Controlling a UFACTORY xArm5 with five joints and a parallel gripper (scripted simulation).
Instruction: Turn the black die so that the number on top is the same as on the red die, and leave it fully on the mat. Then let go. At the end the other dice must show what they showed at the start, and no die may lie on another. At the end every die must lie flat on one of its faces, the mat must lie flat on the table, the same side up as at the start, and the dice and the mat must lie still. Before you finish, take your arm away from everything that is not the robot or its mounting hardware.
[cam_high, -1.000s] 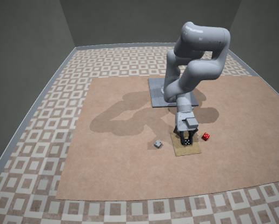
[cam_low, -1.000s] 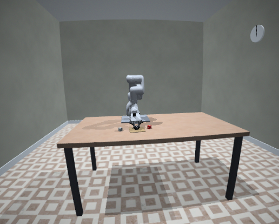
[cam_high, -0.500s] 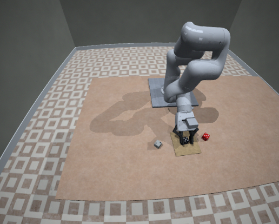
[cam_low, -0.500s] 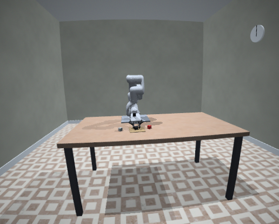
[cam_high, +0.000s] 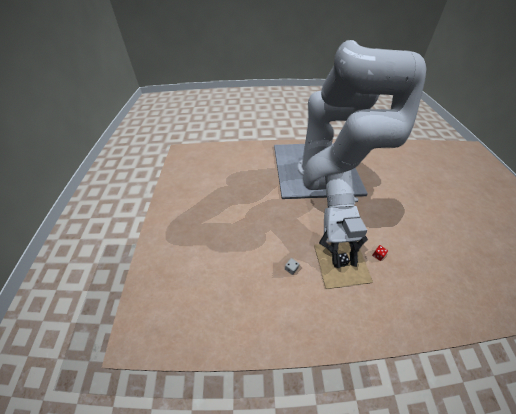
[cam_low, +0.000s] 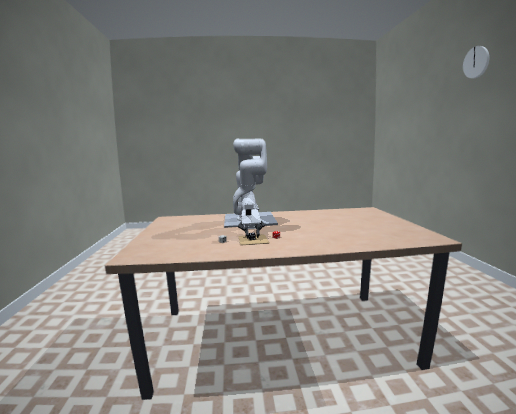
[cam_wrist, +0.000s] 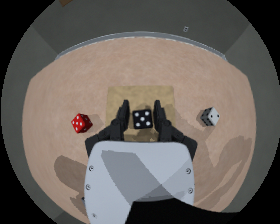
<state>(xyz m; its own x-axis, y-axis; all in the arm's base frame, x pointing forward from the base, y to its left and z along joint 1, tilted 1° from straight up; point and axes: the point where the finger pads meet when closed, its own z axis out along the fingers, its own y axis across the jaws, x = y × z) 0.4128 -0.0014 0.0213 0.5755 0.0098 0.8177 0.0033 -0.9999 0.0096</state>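
The black die is 10 mm behind my hand and 10 mm below it. From my hand the other things lie so: grey die (150 mm to the right, 20 mm below); red die (20 mm behind, 120 mm to the left, 20 mm below); tan mat (30 mm below).
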